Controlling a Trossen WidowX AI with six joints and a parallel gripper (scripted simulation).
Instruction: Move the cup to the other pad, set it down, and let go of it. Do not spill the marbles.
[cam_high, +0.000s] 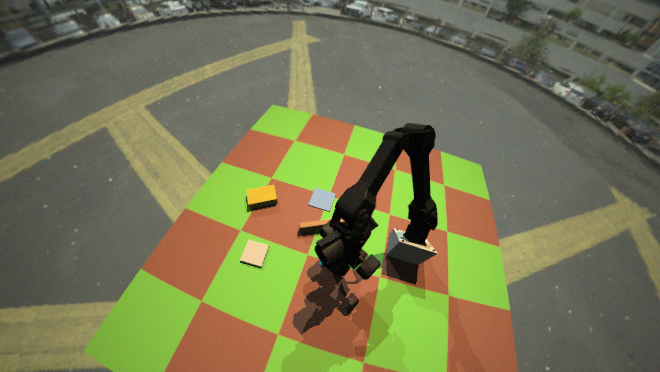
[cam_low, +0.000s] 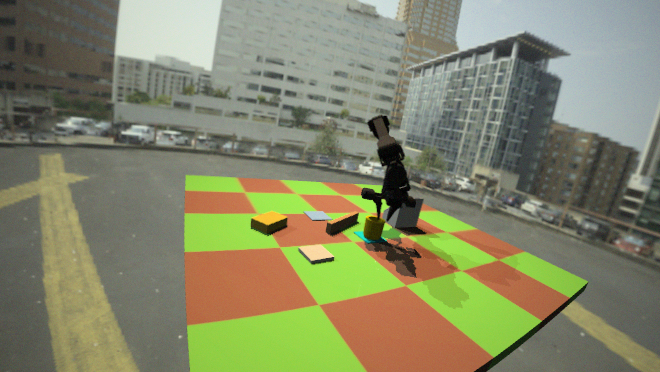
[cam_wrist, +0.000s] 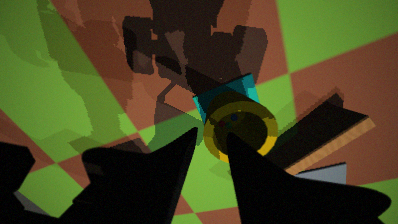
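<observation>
The yellow cup is 2 cm ahead of my gripper tip, 1 cm to the right of it and 4 cm below it. From my gripper tip the other things lie so: teal pad (2 cm ahead, 2 cm to the right, 8 cm below); brown bar (7 cm ahead, 13 cm to the right, 6 cm below); light blue pad (11 cm ahead, 24 cm to the right, 8 cm below).
</observation>
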